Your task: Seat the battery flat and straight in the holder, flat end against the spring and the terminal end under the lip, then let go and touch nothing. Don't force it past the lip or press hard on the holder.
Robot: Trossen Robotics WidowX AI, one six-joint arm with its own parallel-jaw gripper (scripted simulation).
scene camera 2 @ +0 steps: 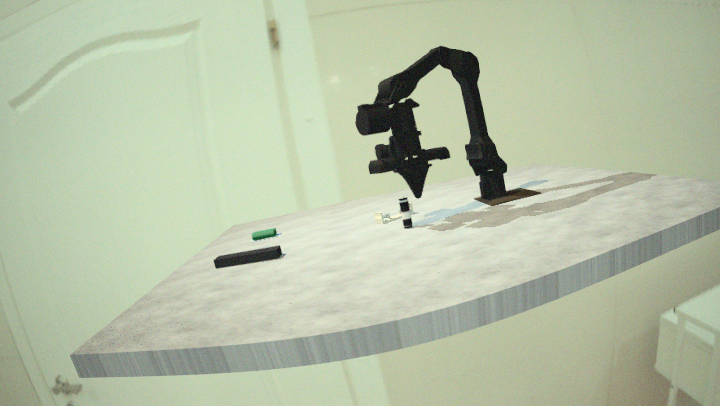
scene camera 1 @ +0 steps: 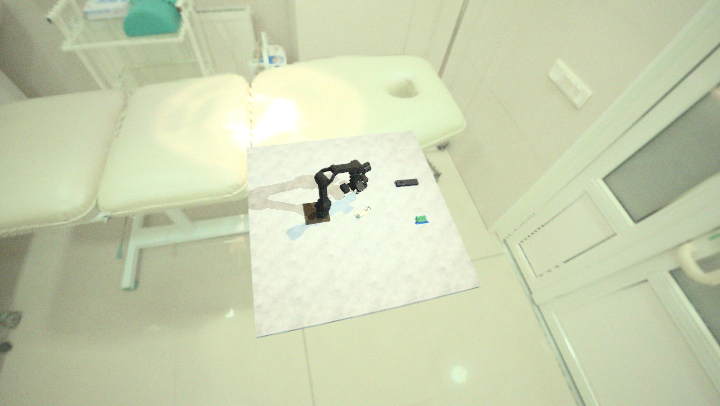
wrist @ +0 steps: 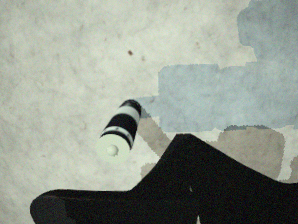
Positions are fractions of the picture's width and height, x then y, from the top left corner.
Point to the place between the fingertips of my gripper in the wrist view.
At 0.61,0.63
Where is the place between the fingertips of my gripper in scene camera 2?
0.58,0.49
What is my gripper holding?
Nothing.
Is my gripper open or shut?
Shut.
